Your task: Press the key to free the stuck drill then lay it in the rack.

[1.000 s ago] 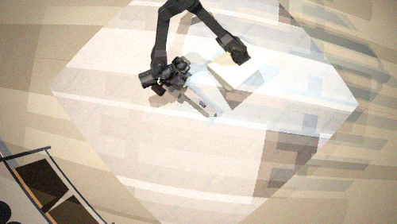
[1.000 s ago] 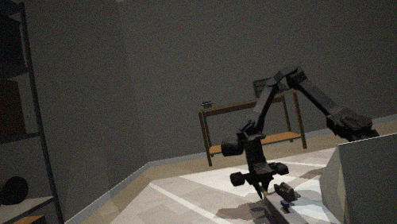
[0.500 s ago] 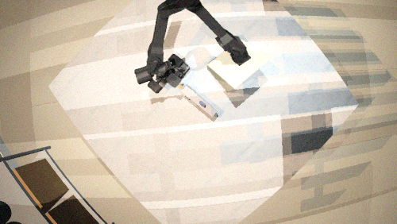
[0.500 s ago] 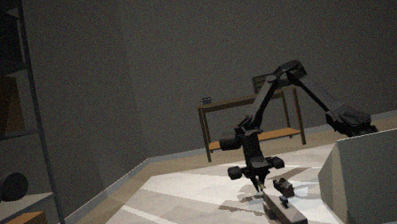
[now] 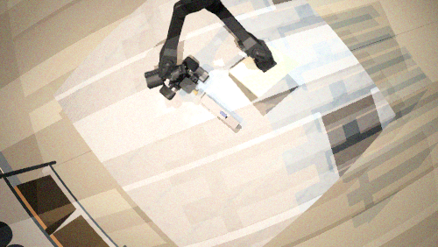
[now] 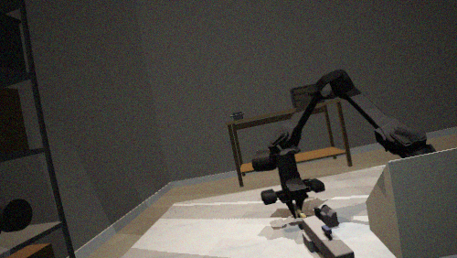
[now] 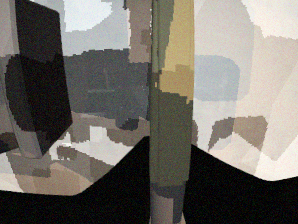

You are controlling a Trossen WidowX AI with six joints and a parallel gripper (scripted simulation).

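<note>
My gripper tip is 10 mm past the drill, 40 mm to the right of it and 30 mm below it. The rest, counted from my gripper tip: dark block (80 mm behind, 20 mm to the left); blue key (60 mm behind, 220 mm to the left, 30 mm above).
</note>
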